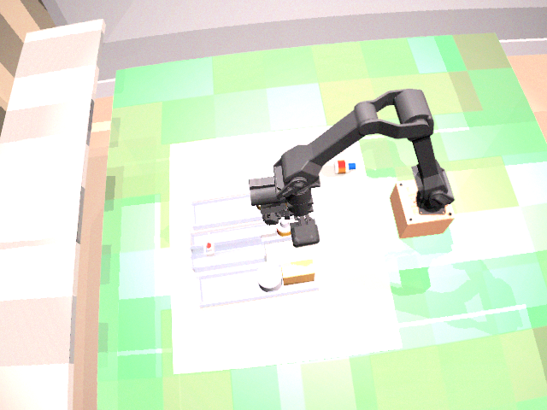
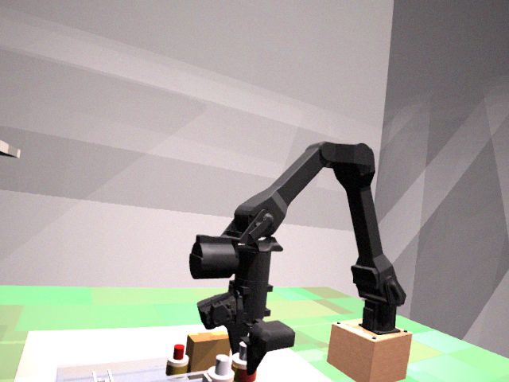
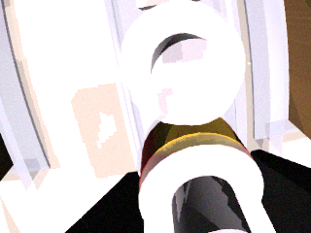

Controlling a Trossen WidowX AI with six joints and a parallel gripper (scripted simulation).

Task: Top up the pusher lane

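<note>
My gripper tip is now 16 cm short of the sprung lane, 5 cm to the right of it and 3 cm above it. Round my gripper tip: small jar 12 cm behind, 18 cm to the right, 3 cm below.
</note>
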